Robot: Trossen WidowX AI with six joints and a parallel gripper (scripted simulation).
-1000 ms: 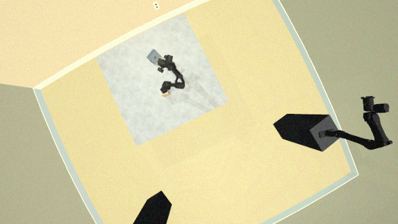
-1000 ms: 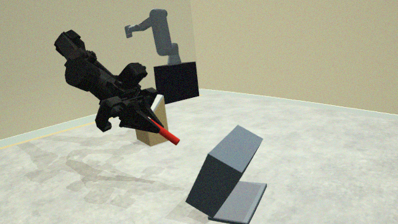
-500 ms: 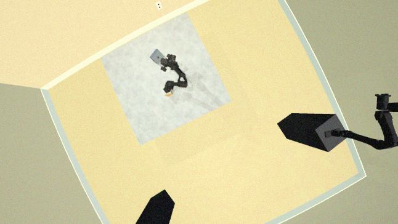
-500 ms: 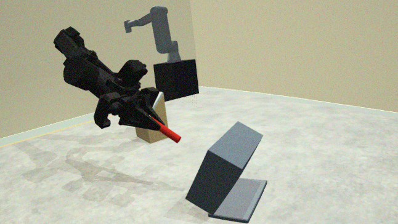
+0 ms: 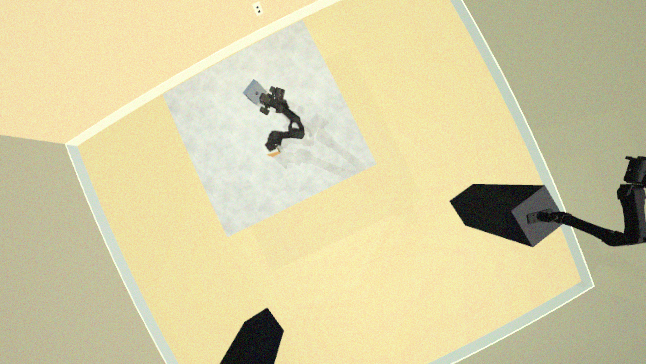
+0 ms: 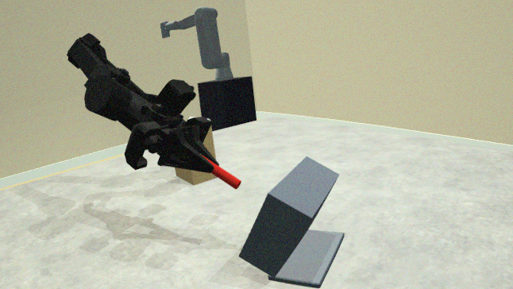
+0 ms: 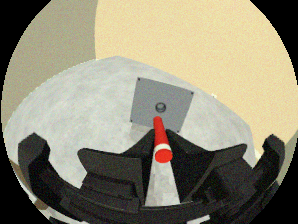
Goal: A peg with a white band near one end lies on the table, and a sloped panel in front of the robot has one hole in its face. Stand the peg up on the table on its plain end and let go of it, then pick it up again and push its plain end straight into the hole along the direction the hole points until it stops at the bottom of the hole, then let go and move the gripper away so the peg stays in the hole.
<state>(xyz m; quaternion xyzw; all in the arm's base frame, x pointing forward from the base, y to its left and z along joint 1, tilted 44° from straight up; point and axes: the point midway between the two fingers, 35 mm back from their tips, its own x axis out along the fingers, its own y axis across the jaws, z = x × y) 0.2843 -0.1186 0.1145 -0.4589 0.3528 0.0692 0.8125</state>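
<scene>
The grey sloped panel lies 110 mm ahead of my gripper tip, 60 mm below it and 30 mm to the left of it. Also, from my gripper tip: red peg (10 mm behind, 10 mm above); flat base plate (130 mm ahead, 120 mm below, 40 mm to the left).
</scene>
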